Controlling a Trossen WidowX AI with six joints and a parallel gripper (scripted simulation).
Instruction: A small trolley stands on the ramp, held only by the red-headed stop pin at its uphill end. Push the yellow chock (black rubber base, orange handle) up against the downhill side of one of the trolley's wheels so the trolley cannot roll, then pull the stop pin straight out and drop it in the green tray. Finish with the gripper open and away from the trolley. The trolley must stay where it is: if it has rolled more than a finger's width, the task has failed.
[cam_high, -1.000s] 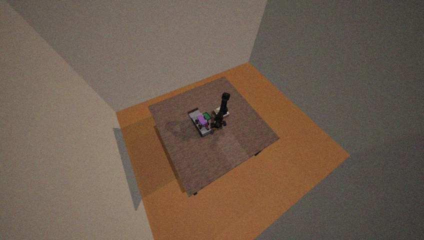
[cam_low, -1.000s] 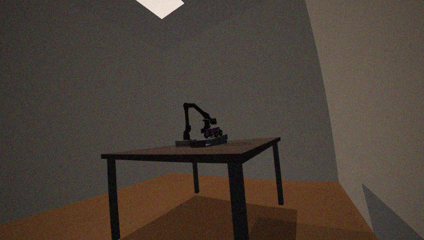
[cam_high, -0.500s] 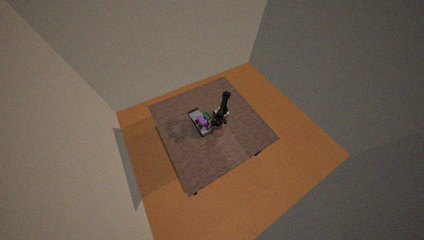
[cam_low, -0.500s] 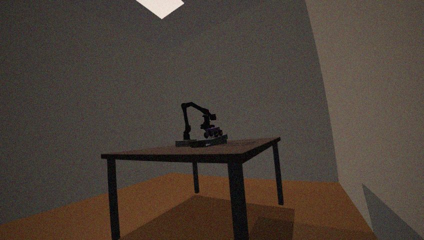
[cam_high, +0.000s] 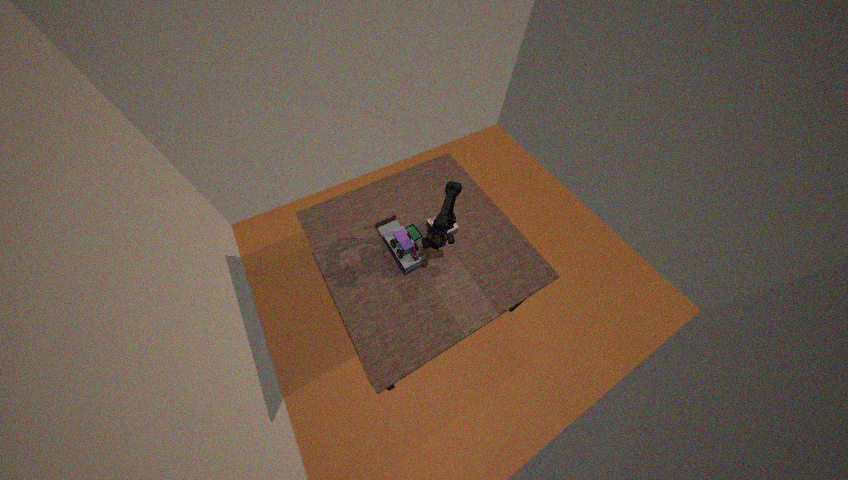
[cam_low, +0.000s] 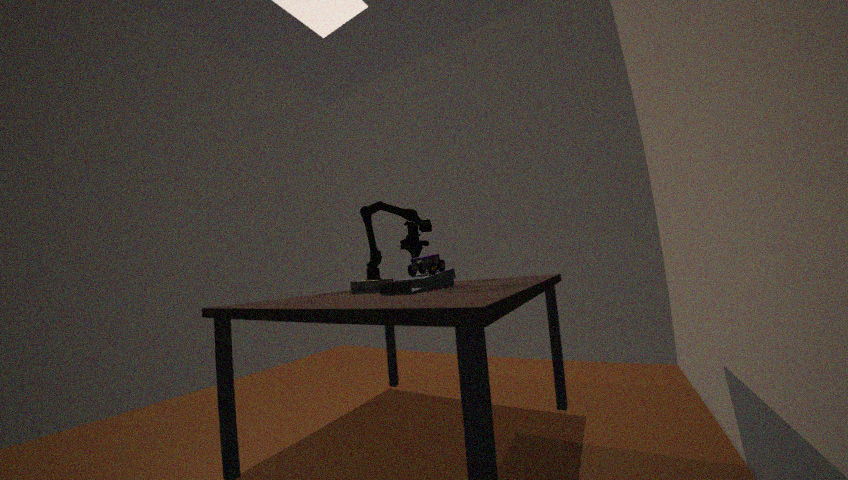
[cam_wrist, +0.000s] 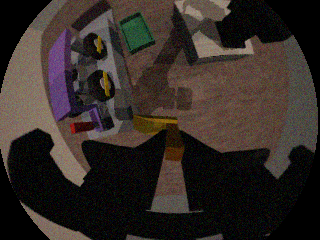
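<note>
Right now the green tray is 240 mm to the right of my gripper tip, 150 mm below it and 40 mm ahead of it. From my gripper tip the other things lie so: yellow chock 20 mm ahead, 10 mm to the right, 10 mm below; red-headed stop pin 130 mm ahead, 30 mm to the right, 20 mm below; purple trolley 160 mm ahead, 130 mm to the right, 30 mm below.
</note>
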